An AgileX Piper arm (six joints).
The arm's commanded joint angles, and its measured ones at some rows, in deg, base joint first. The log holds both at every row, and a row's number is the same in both.
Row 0, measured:
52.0 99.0 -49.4 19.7 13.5 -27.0
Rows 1 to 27, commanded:
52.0 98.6 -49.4 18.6 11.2 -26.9
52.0 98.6 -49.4 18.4 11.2 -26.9
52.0 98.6 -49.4 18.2 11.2 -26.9
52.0 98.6 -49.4 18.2 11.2 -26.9
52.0 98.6 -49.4 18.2 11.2 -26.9
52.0 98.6 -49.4 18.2 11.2 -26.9
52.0 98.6 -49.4 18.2 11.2 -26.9
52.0 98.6 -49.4 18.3 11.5 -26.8
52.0 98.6 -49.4 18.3 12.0 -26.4
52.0 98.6 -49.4 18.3 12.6 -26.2
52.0 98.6 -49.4 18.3 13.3 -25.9
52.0 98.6 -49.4 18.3 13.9 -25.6
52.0 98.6 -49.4 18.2 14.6 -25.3
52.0 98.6 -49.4 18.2 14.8 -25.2
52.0 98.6 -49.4 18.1 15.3 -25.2
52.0 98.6 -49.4 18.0 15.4 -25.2
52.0 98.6 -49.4 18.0 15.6 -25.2
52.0 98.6 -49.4 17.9 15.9 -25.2
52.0 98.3 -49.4 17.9 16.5 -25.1
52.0 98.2 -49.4 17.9 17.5 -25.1
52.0 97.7 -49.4 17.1 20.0 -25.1
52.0 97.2 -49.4 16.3 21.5 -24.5
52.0 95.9 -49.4 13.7 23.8 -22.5
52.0 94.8 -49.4 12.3 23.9 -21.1
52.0 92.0 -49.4 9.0 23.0 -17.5
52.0 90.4 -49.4 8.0 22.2 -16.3
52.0 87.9 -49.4 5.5 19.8 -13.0
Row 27, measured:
52.0 94.5 -49.4 12.1 23.2 -20.2
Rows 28 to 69, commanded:
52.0 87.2 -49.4 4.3 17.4 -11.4
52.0 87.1 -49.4 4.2 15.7 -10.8
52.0 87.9 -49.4 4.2 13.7 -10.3
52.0 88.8 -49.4 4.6 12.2 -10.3
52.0 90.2 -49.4 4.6 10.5 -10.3
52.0 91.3 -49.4 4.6 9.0 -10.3
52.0 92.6 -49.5 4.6 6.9 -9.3
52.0 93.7 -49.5 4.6 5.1 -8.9
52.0 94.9 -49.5 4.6 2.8 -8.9
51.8 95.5 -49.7 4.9 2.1 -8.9
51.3 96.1 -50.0 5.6 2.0 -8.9
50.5 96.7 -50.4 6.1 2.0 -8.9
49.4 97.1 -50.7 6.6 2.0 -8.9
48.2 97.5 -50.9 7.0 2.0 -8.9
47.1 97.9 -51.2 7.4 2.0 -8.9
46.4 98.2 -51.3 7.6 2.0 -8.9
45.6 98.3 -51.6 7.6 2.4 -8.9
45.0 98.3 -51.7 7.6 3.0 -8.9
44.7 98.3 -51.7 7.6 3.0 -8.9
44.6 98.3 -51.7 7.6 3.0 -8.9
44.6 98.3 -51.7 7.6 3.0 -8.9
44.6 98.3 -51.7 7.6 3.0 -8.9
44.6 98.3 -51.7 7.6 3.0 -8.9
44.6 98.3 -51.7 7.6 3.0 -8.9
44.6 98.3 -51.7 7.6 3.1 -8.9
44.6 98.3 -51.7 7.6 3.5 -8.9
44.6 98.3 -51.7 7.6 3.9 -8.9
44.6 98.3 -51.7 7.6 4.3 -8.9
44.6 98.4 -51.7 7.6 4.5 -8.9
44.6 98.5 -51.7 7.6 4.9 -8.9
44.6 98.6 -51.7 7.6 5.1 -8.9
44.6 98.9 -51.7 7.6 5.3 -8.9
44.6 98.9 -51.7 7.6 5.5 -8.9
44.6 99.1 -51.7 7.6 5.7 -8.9
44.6 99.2 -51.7 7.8 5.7 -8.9
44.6 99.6 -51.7 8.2 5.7 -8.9
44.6 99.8 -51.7 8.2 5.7 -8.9
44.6 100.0 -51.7 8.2 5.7 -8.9
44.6 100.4 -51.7 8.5 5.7 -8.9
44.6 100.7 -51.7 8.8 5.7 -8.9
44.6 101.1 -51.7 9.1 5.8 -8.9
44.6 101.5 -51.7 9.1 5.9 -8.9
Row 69, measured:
44.9 100.3 -51.5 8.2 5.5 -9.0
